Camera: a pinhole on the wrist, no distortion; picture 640 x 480 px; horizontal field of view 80.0 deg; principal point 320.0 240.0 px. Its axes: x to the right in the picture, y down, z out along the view. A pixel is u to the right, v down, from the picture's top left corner.
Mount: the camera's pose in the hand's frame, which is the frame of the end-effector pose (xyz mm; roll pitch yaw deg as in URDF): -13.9 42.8 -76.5 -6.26 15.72 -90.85
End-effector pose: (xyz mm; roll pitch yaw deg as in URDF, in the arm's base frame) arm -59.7 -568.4 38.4 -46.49 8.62 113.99
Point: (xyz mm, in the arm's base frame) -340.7 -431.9 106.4
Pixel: outside the picture
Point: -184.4 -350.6 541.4
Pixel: 498.9 326.0
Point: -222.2 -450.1 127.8
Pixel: 305.4 462.5
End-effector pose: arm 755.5 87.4 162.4 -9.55 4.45 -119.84
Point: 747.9 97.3 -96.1
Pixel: behind the camera
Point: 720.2 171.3 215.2
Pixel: 566.9 75.4
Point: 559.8 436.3 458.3
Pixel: outside the picture
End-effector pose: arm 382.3 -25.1 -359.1 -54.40 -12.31 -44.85
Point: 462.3 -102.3 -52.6
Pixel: 545.0 428.2
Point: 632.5 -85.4 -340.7
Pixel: outside the picture
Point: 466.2 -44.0 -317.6
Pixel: 317.4 452.4
